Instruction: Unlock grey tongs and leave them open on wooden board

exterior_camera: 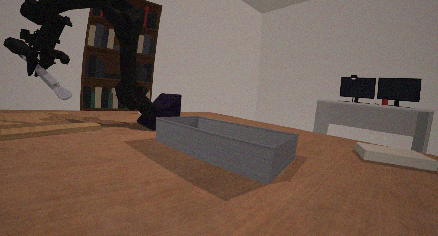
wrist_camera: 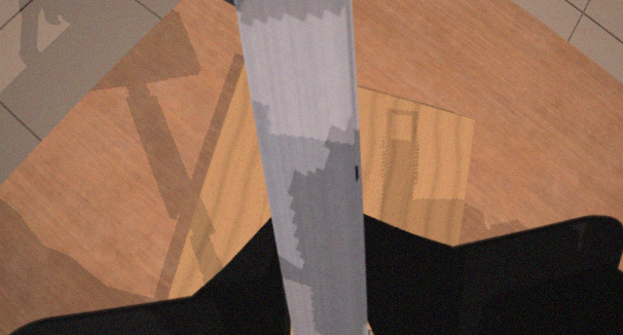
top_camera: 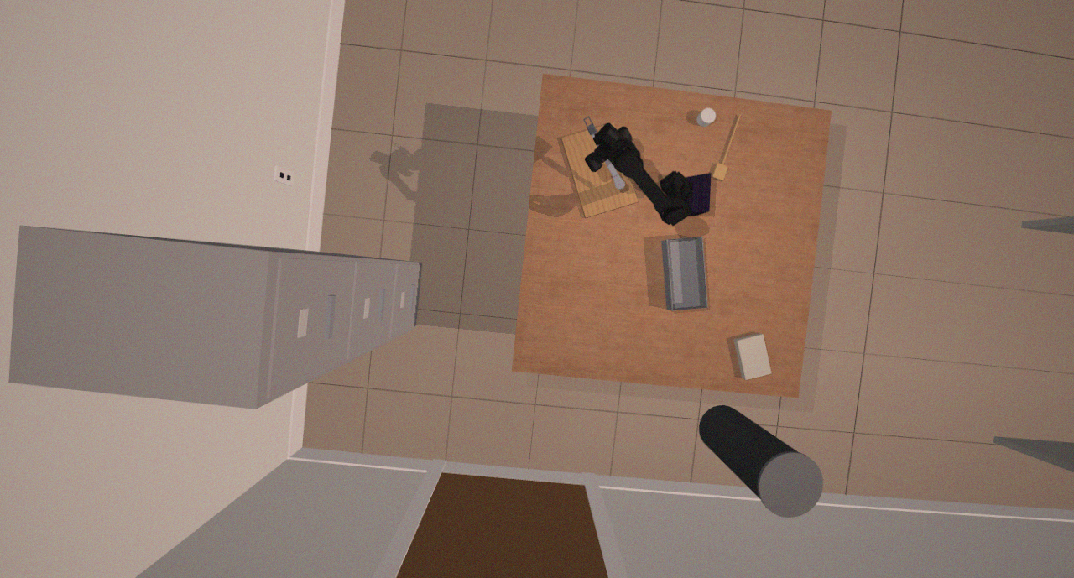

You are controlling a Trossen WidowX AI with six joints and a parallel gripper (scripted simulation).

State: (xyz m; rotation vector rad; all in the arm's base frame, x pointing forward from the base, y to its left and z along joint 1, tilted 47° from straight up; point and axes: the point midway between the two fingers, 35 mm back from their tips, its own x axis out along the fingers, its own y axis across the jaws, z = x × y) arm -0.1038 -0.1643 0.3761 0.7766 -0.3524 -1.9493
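The wooden board is 30 mm ahead of my gripper tip, 40 mm to the left of it and 140 mm below it. Also, from my gripper tip: white cup 220 mm behind, 490 mm to the left, 130 mm below; then grey roasting tin 460 mm ahead, 420 mm to the left, 120 mm below.
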